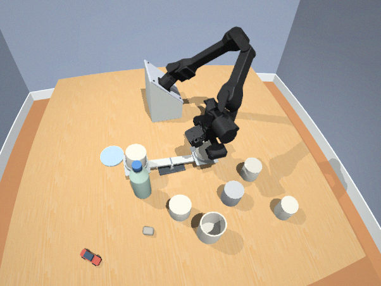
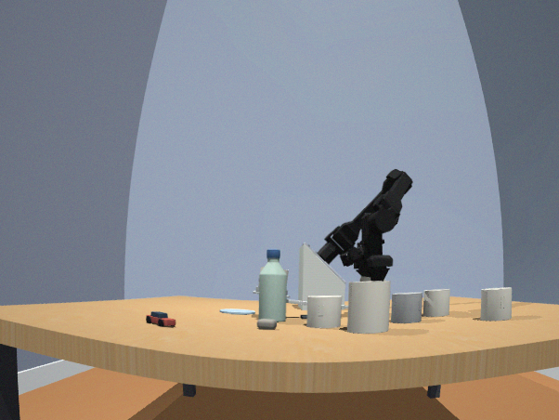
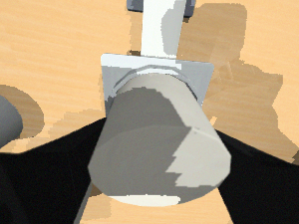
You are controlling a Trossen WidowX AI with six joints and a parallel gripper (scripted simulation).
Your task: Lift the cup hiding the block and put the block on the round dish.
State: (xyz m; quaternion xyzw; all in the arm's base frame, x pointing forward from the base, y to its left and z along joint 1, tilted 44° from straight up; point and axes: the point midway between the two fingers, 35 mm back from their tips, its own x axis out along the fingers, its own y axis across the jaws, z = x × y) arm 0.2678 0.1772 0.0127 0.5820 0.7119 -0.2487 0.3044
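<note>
Now: gripper tip 13 cm to the left of the balance, 2 cm short of it and 2 cm above it. Round my gripper tip: teal block: 1 cm below; green bottle: 25 cm to the right, 12 cm ahead, 5 cm above; mug: 30 cm ahead, 4 cm to the right, 2 cm below.
</note>
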